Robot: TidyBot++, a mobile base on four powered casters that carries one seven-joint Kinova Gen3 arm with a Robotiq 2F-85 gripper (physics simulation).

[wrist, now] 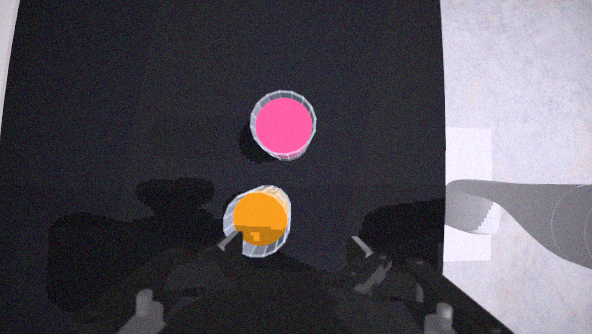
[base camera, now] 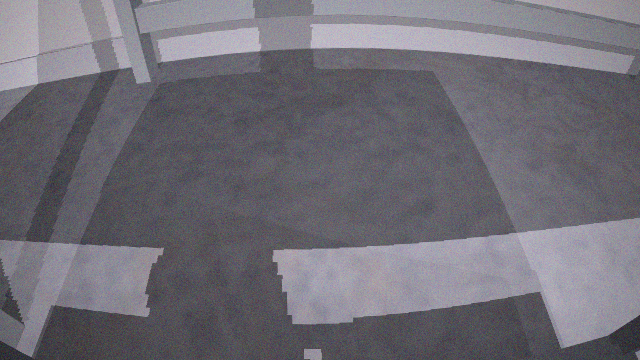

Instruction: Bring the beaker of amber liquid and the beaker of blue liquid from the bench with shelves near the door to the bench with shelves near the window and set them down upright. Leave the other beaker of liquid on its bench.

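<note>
The beaker of amber liquid (wrist: 260,216) stands upright on the dark bench top (wrist: 125,90) in the wrist view. My gripper (wrist: 294,245) is open, with nothing between its fingers. Its left fingertip overlaps the lower left of the amber beaker in the view, and the right fingertip is well to the right of it. A beaker of pink liquid (wrist: 284,125) stands upright a little beyond the amber one, apart from it. The beaker of blue liquid does not show in either view.
In the wrist view the bench's edge runs down the right side, with pale floor (wrist: 525,75) beyond it and a grey rounded part (wrist: 530,210) over that floor. In the base view a pale upright post (base camera: 134,45) and a long grey rail (base camera: 210,17) stand along the back.
</note>
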